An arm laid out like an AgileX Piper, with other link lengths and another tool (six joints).
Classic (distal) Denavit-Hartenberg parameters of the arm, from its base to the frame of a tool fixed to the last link. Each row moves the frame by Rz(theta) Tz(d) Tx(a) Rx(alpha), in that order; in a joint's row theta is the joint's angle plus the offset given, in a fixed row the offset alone. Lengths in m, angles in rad.
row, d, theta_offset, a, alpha
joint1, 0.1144, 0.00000, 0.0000, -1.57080
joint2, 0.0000, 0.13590, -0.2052, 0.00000
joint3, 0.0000, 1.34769, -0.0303, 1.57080
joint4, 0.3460, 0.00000, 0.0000, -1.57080
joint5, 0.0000, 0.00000, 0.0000, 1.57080
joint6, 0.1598, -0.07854, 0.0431, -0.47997
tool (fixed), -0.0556, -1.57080, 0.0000, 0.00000
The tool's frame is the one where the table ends.
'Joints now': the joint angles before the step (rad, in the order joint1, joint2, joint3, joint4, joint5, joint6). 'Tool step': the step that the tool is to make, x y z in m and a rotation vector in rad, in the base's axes. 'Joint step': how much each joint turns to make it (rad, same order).
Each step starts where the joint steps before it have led.
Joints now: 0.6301, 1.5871, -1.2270, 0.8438, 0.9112, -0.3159
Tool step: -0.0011, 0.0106, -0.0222, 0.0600, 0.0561, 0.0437
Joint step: -0.0001, 0.0709, -0.0001, 0.1323, 0.0152, -0.1117
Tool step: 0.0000, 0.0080, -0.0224, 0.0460, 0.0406, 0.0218
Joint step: 0.0000, 0.0681, 0.0003, 0.1054, 0.0044, -0.0946
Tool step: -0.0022, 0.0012, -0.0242, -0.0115, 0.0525, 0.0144
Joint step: 0.0000, 0.0653, -0.0004, 0.0310, 0.0127, -0.0299
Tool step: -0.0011, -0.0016, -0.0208, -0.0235, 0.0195, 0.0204
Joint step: 0.0002, 0.0511, 0.0003, 0.0023, 0.0031, -0.0318
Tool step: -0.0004, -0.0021, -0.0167, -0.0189, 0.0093, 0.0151
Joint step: -0.0011, 0.0407, -0.0002, 0.0001, -0.0018, -0.0289
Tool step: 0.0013, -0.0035, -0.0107, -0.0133, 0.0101, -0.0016
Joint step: -0.0079, 0.0263, 0.0000, 0.0000, -0.0023, -0.0128
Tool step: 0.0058, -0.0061, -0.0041, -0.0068, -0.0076, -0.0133
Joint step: -0.0186, 0.0087, -0.0001, -0.0044, -0.0059, -0.0114
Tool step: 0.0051, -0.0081, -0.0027, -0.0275, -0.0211, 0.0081
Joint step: -0.0150, 0.0010, 0.0001, -0.0398, -0.0020, -0.0031
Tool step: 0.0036, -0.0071, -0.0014, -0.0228, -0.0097, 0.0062
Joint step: -0.0134, -0.0004, 0.0002, -0.0333, 0.0042, 0.0035
